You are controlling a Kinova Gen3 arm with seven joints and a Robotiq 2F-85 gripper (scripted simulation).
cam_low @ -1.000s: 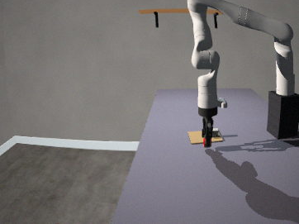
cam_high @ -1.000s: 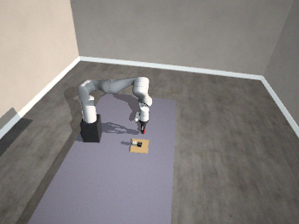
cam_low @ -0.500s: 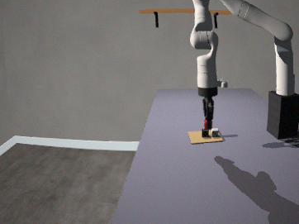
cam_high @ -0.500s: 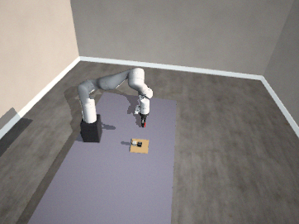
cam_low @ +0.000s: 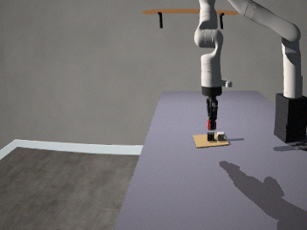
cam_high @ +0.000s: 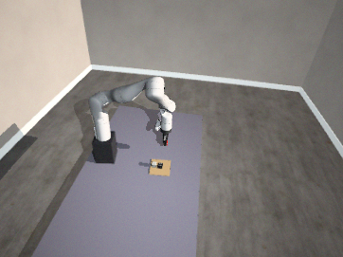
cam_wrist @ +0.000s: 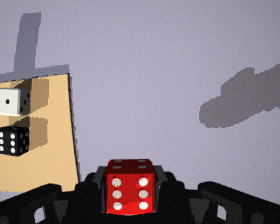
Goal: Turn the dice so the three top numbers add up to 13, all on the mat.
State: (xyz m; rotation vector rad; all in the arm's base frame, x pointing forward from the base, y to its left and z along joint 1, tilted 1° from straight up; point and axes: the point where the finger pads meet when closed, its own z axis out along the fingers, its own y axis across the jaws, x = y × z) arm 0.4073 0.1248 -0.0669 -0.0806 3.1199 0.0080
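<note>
Right now my hand is 14 cm to the left of the black die, 10 cm above it and 1 cm past it. From my hand the other things lie so: tan mat 14 cm to the right, 12 cm below, 1 cm behind; then red die right at my hand; then white die 14 cm to the right, 10 cm below, 5 cm behind.
</note>
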